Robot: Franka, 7 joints.
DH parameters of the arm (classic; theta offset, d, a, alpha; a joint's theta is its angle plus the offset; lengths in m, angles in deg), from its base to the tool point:
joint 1: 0 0.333 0 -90
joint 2: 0 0 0 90
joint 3: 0 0.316 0.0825 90
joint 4: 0 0 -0.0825 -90
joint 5: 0 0.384 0 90
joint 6: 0 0 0.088 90
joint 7: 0 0.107 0 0
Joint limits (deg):
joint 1: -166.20..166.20
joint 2: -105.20..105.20
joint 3: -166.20..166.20
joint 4: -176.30..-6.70
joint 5: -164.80..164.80
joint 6: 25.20..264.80
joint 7: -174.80..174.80
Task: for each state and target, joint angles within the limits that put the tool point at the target. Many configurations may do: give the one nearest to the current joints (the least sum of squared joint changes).
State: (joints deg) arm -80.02 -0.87 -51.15 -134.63 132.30 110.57 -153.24
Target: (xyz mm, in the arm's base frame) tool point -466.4 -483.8 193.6
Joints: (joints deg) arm -99.53 48.13 -42.84 -103.79 136.39 113.39 -153.24
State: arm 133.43 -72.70 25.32 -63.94 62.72 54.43 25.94
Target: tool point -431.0 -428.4 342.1
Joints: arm 95.77 -100.10 66.05 -83.62 61.71 50.52 25.94
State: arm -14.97 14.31 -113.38 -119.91 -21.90 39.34 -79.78
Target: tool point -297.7 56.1 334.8
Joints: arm -39.79 -1.94 -138.48 -139.04 -28.10 44.88 -79.78
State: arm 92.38 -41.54 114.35 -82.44 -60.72 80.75 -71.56
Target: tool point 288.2 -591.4 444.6
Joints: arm 147.17 -34.76 150.83 -78.79 -55.19 75.44 -71.56
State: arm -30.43 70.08 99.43 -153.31 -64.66 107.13 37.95
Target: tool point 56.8 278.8 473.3
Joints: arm -41.19 93.70 130.80 -162.67 -57.60 108.29 37.95
